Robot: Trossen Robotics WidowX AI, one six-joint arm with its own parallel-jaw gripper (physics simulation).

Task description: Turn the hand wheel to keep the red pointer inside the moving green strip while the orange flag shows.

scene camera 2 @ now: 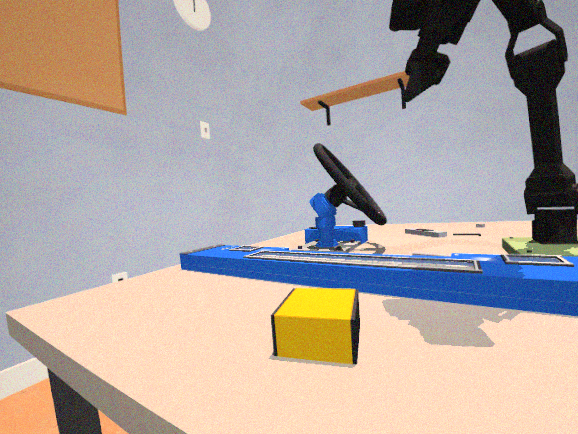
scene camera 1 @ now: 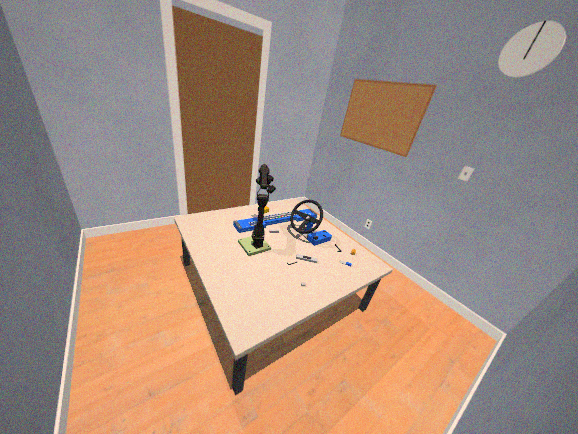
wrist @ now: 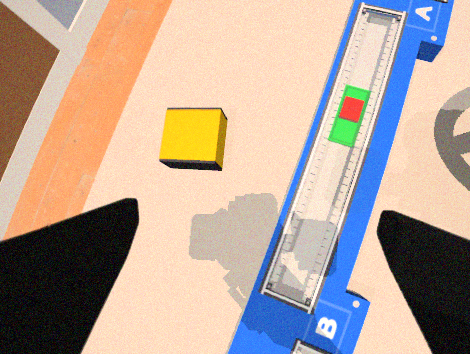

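Pixels of known places: gripper, fingertip midpoint: [scene camera 2: 410, 82] [wrist: 259, 216]; arm's base at its link origin: [scene camera 2: 555, 241] [scene camera 1: 257, 245].
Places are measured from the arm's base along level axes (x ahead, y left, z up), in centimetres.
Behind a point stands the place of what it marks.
Note:
The black hand wheel [scene camera 1: 303, 220] {x 43.8, y 1.3, z 10.9 cm} [scene camera 2: 350, 182] {x 47.3, y -9.9, z 17.5 cm} stands tilted on a blue post [scene camera 2: 326, 227] {x 51.3, y 3.4, z 4.4 cm}. The long blue track unit [scene camera 1: 245, 224] {x 3.1, y 27.1, z 1.9 cm} [scene camera 2: 325, 272] {x 39.4, y 34.0, z 0.3 cm} [wrist: 381, 150] {x 38.1, y 25.1, z 1.6 cm} lies flat on the table. In the wrist view the red pointer [wrist: 351, 109] {x 42.4, y 29.8, z 1.6 cm} sits inside the green strip [wrist: 343, 133] {x 39.0, y 30.0, z 1.6 cm}, nearer its upper end, towards the letter A. An orange flag does not show clearly in any view. My gripper [scene camera 2: 408, 97] {x 24.8, y 33.5, z 27.9 cm} [wrist: 259, 216] {x 24.8, y 33.5, z 27.9 cm} is open and empty, high above the table and apart from the wheel.
A yellow block [scene camera 1: 266, 209] {x 35.1, y 46.1, z 0.9 cm} [scene camera 2: 314, 337] {x 32.6, y 53.3, z -0.2 cm} [wrist: 191, 135] {x 33.7, y 49.2, z 1.8 cm} with black sides stands beside the track. A blue box [scene camera 1: 320, 237] sits by the wheel. A grey bar [scene camera 1: 306, 258] {x 25.8, y -27.9, z -0.5 cm} and small items lie on the table [scene camera 1: 260, 300] {x -21.6, y -43.4, z -2.4 cm}. A wooden shelf [scene camera 2: 360, 92] hangs on the wall.

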